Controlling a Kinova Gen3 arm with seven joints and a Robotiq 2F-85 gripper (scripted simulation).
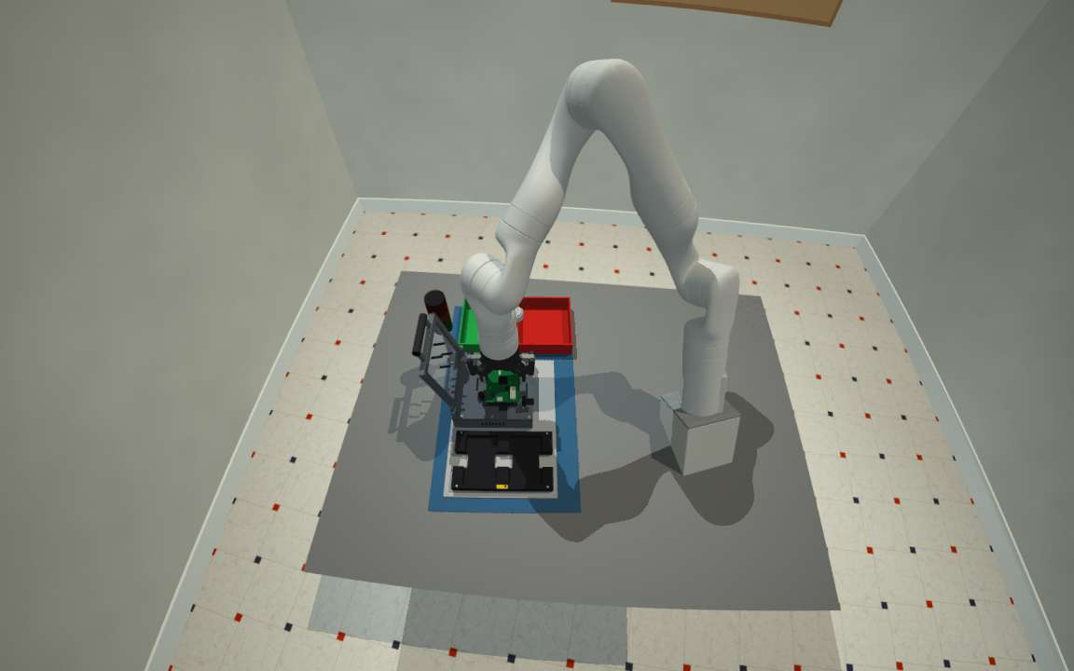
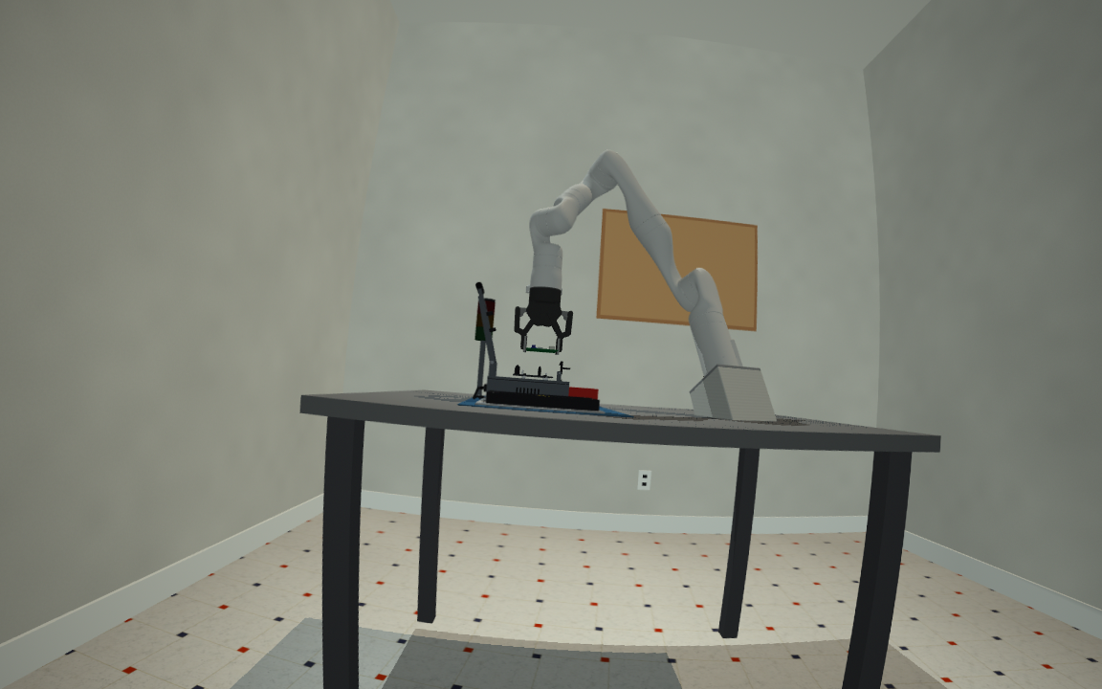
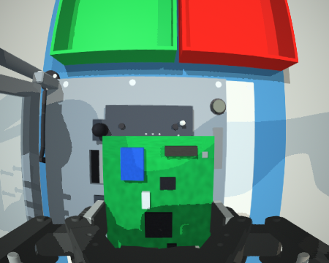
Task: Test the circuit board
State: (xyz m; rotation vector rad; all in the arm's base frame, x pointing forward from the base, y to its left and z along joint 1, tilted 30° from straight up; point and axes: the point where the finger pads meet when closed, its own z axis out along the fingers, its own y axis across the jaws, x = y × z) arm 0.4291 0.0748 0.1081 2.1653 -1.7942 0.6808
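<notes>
Right now my hand is 14 cm short of the tester lid, 5 cm below it and 1 cm to the left of it. The rest, counted from my hand: green bin (21 cm to the right, 12 cm below, 8 cm ahead); then red bin (23 cm to the right, 12 cm below, 7 cm behind); then green circuit board (right at my hand).
</notes>
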